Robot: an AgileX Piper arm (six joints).
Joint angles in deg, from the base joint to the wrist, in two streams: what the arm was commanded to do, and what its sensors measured. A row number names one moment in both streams.
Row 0, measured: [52.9 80.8 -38.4 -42.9 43.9 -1.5]
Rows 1 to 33, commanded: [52.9 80.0 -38.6 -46.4 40.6 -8.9]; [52.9 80.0 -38.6 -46.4 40.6 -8.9]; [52.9 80.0 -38.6 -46.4 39.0 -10.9]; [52.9 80.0 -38.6 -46.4 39.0 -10.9]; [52.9 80.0 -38.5 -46.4 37.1 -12.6]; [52.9 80.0 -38.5 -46.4 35.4 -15.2]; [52.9 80.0 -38.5 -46.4 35.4 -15.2]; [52.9 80.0 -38.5 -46.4 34.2 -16.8]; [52.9 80.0 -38.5 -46.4 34.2 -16.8]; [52.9 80.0 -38.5 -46.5 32.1 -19.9]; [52.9 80.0 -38.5 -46.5 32.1 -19.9]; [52.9 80.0 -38.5 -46.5 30.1 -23.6]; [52.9 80.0 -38.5 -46.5 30.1 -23.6]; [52.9 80.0 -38.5 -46.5 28.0 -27.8]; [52.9 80.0 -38.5 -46.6 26.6 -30.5]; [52.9 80.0 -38.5 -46.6 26.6 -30.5]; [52.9 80.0 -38.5 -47.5 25.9 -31.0]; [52.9 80.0 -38.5 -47.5 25.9 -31.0]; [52.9 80.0 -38.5 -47.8 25.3 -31.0]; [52.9 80.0 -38.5 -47.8 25.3 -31.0]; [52.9 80.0 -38.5 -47.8 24.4 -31.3]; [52.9 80.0 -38.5 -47.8 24.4 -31.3]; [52.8 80.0 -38.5 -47.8 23.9 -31.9]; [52.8 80.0 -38.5 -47.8 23.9 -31.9]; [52.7 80.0 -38.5 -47.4 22.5 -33.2]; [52.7 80.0 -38.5 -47.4 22.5 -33.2]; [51.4 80.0 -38.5 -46.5 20.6 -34.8]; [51.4 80.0 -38.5 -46.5 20.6 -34.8]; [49.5 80.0 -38.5 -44.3 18.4 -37.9]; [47.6 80.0 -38.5 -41.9 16.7 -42.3]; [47.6 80.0 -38.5 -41.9 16.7 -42.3]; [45.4 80.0 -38.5 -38.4 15.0 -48.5]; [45.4 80.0 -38.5 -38.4 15.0 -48.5]
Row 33, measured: [48.0 80.9 -38.0 -41.3 19.1 -40.9]
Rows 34 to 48, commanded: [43.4 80.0 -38.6 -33.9 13.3 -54.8]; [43.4 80.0 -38.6 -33.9 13.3 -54.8]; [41.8 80.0 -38.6 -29.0 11.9 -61.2]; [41.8 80.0 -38.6 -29.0 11.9 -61.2]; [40.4 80.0 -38.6 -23.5 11.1 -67.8]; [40.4 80.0 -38.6 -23.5 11.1 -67.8]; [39.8 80.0 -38.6 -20.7 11.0 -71.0]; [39.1 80.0 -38.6 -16.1 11.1 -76.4]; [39.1 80.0 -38.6 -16.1 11.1 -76.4]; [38.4 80.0 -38.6 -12.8 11.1 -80.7]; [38.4 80.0 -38.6 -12.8 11.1 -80.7]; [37.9 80.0 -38.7 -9.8 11.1 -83.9]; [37.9 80.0 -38.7 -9.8 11.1 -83.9]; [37.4 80.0 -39.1 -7.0 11.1 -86.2]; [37.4 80.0 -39.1 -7.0 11.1 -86.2]
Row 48, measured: [38.2 81.0 -38.0 -11.4 15.0 -81.8]
